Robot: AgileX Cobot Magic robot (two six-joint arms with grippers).
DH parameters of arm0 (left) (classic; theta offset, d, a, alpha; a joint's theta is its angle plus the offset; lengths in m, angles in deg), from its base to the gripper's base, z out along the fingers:
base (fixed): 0 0 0 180
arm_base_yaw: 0 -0.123 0 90
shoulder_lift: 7.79 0 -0.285 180
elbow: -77.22 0 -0.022 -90
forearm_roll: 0 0.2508 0 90
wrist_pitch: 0 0 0.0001 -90
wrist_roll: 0 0.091 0 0
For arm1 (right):
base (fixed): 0 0 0 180
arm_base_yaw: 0 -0.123 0 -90
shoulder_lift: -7.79 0 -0.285 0
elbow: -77.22 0 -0.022 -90
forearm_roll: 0 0.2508 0 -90
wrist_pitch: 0 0 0.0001 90
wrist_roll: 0 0.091 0 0
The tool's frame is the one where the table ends.
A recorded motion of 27 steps. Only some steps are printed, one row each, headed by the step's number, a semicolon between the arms.
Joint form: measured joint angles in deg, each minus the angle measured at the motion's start. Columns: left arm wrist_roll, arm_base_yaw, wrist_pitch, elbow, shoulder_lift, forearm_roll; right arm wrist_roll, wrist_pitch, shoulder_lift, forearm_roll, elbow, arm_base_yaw.
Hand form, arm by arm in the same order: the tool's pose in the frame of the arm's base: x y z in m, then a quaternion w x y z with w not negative. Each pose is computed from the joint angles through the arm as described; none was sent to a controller.
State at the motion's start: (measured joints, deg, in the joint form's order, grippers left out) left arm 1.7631 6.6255 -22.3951 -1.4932 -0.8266 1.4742; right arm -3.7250 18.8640 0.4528 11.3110 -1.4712 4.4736
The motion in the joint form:
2: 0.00 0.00 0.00 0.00 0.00 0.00; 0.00 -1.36 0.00 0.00 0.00 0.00
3: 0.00 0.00 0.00 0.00 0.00 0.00; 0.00 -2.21 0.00 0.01 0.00 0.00
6: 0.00 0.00 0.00 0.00 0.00 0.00; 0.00 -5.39 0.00 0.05 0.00 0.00
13: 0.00 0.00 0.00 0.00 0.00 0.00; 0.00 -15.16 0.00 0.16 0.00 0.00
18: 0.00 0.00 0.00 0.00 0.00 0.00; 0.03 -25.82 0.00 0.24 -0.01 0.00
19: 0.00 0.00 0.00 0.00 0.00 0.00; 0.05 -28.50 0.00 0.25 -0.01 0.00
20: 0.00 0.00 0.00 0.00 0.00 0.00; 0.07 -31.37 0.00 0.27 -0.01 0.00
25: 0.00 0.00 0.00 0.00 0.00 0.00; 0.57 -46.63 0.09 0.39 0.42 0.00
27: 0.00 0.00 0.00 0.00 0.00 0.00; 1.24 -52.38 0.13 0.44 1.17 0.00
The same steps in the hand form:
2: 0.0518 -0.0051 0.1701 0.58717 0.06592 0.80666 -0.01397; 0.0547 0.0011 0.1779 0.62011 0.06059 0.78129 0.03721
3: 0.0518 -0.0051 0.1701 0.58717 0.06592 0.80666 -0.01397; 0.0550 0.0009 0.1791 0.62584 0.06121 0.77669 0.03646
6: 0.0518 -0.0051 0.1701 0.58717 0.06592 0.80666 -0.01397; 0.0559 -0.0002 0.1840 0.64699 0.06353 0.75910 0.03363
13: 0.0518 -0.0051 0.1701 0.58717 0.06592 0.80666 -0.01397; 0.0569 -0.0033 0.1992 0.70878 0.07036 0.70148 0.02463
18: 0.0518 -0.0051 0.1701 0.58717 0.06592 0.80666 -0.01397; 0.0551 -0.0065 0.2156 0.77024 0.07729 0.63289 0.01445
19: 0.0518 -0.0051 0.1701 0.58717 0.06592 0.80666 -0.01397; 0.0541 -0.0073 0.2197 0.78468 0.07894 0.61474 0.01188
20: 0.0518 -0.0051 0.1701 0.58717 0.06592 0.80666 -0.01397; 0.0529 -0.0081 0.2240 0.79966 0.08071 0.59494 0.00917
25: 0.0518 -0.0051 0.1701 0.58717 0.06592 0.80666 -0.01397; 0.0419 -0.0119 0.2481 0.87290 0.09066 0.47939 -0.00202
27: 0.0518 -0.0051 0.1701 0.58717 0.06592 0.80666 -0.01397; 0.0352 -0.0130 0.2596 0.89858 0.09531 0.42832 -0.00200

